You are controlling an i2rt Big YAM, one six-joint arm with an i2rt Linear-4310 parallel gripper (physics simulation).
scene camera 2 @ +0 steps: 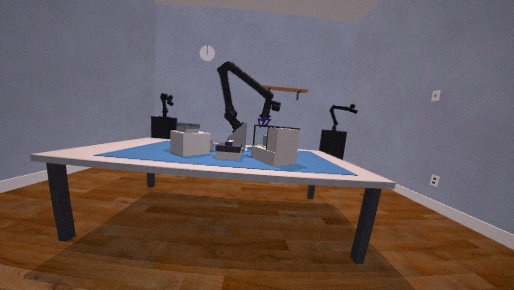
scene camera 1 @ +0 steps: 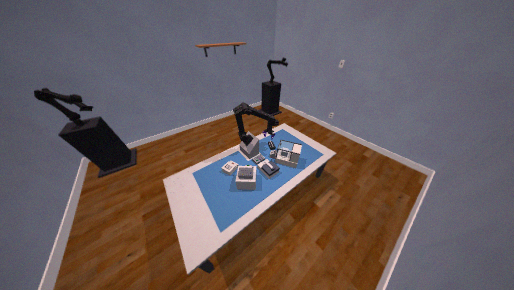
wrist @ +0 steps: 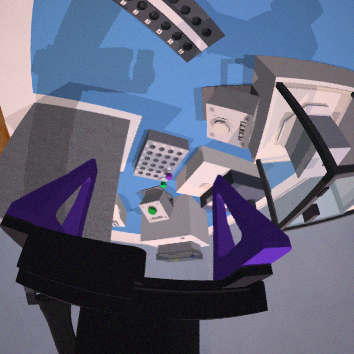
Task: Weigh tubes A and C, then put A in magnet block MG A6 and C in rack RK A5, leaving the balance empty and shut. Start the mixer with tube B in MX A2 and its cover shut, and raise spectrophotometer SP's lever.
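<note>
My gripper is open and empty, above the table. In the wrist view the grey rack shows between the fingertips, well below them. A purple cap and a green cap show at its corner; their letters cannot be read. The dark two-row magnet block lies at the top. The glass-walled balance stands at right; its door state is unclear. A white device with a dark upper part stands beyond the rack.
A box with a green button adjoins a larger white device with a grey top. A knobbed box stands beside the balance. A small white device stands left. The arm's grey base is near the gripper.
</note>
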